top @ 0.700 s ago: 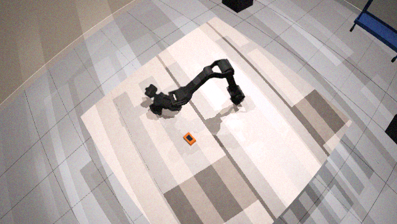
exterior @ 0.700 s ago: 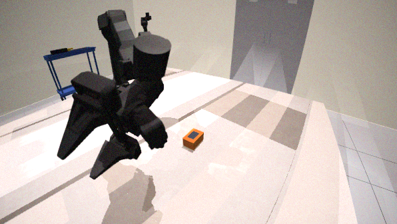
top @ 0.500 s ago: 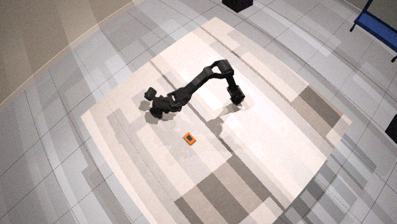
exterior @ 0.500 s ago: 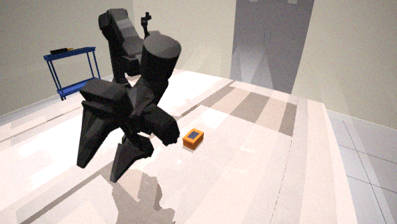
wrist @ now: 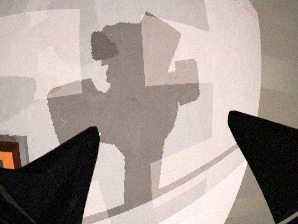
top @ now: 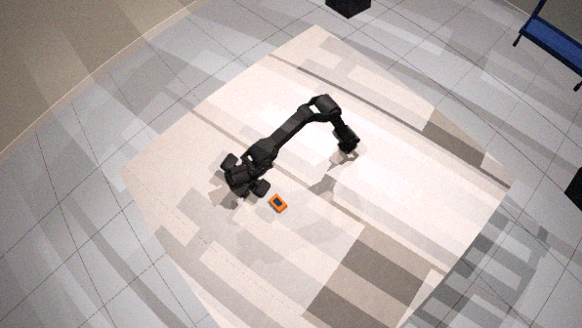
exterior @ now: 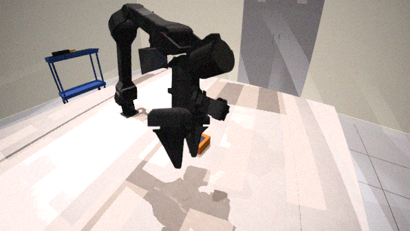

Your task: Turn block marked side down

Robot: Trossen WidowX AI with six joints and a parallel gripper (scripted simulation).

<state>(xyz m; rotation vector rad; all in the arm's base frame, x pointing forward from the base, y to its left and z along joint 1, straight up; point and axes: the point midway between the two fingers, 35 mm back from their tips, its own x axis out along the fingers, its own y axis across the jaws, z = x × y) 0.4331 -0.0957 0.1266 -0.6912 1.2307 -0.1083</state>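
Now: gripper tip 140 mm to the right of the orange block, 80 mm above it and 70 mm past it.
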